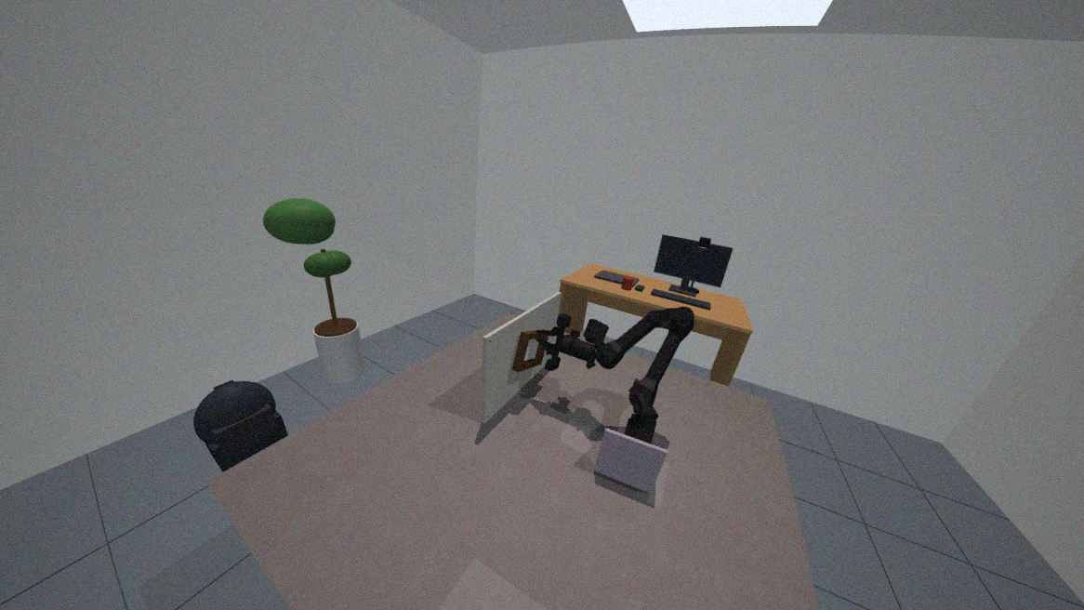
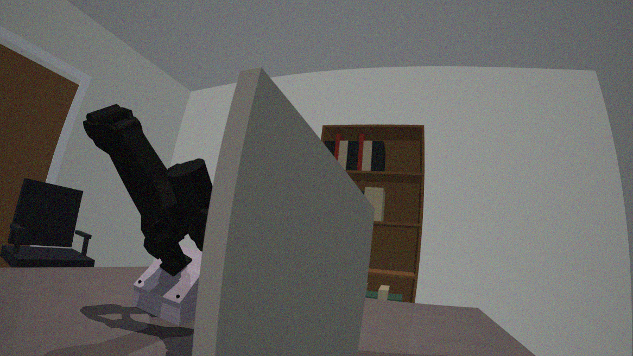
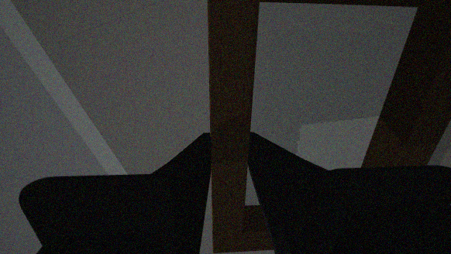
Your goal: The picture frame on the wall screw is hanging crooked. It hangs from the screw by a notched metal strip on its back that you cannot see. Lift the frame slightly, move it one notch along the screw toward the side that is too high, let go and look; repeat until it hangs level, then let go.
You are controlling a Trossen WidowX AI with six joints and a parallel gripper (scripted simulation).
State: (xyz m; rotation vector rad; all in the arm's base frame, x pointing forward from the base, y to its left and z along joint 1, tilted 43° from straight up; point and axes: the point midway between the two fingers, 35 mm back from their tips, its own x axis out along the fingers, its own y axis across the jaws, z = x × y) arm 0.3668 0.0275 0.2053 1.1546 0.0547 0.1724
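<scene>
The brown wooden picture frame lies 1 cm ahead of my gripper tip, 2 cm to the left of it and 5 cm below it. From my gripper tip the other things lie so: wall panel: 2 cm ahead, 7 cm below.
</scene>
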